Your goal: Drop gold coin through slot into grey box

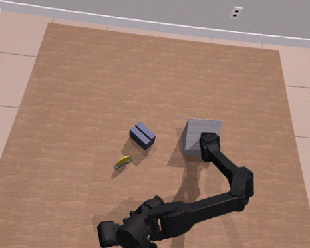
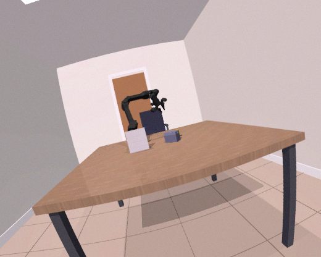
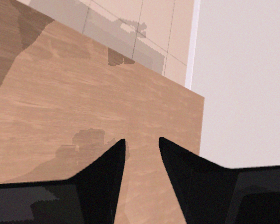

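Right now the gold coin is 10 mm ahead of my gripper tip, 320 mm to the right of it and 190 mm below it.
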